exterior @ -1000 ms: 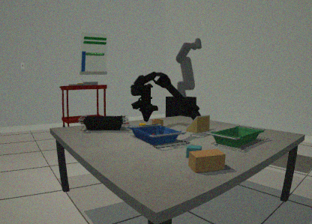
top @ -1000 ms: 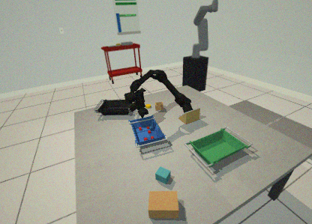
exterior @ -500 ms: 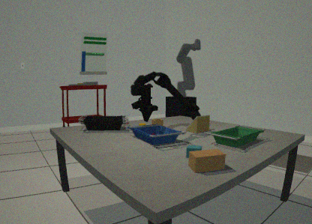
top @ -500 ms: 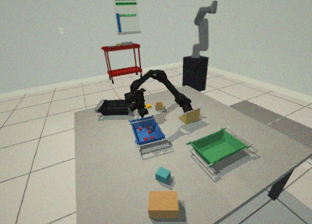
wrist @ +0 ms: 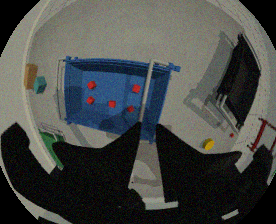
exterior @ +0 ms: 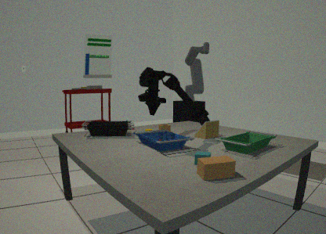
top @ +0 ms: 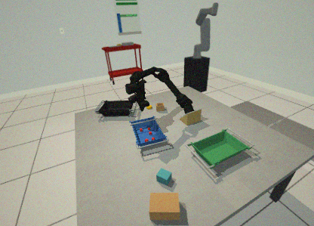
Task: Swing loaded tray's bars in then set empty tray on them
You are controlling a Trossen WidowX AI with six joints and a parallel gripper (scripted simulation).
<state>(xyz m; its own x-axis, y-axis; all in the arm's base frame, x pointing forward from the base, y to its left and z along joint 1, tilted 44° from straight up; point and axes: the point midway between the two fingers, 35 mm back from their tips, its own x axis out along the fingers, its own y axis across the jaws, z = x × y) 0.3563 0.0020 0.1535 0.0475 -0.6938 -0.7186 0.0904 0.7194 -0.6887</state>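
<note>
Now: the green tray 29 cm behind my gripper tip, 47 cm to the left of it and 11 cm below it. Round my gripper tip: yellow piece: 17 cm behind, 27 cm to the right, 15 cm below; then teal cube: 8 cm ahead, 47 cm to the left, 13 cm below; then brown block: 25 cm behind, 19 cm to the right, 14 cm below.
</note>
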